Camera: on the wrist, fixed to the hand. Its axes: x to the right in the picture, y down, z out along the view.
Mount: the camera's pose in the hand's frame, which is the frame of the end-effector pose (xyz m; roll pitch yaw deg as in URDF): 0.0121 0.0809 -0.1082 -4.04 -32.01 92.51
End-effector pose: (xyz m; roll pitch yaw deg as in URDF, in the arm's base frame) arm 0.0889 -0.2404 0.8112 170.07 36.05 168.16
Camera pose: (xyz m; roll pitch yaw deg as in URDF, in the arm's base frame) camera 0.0224 -0.1641 0.9015 138.63 16.39 62.97
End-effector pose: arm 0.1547 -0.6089 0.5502 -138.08 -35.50 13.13
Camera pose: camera 0.1794 -0.7392 0.5788 -114.91 53.46 -14.51
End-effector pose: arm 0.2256 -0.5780 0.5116 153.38 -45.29 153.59
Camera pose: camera 0.3132 -0.5949 0.6138 -137.41 5.32 65.94
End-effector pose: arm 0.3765 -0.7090 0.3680 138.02 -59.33 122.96
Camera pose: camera 0.4258 -0.8076 0.4470 -122.92 -3.22 23.31
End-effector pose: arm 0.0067 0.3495 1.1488 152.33 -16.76 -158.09
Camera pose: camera 0.0237 0.3794 1.2800 -166.06 4.79 111.13
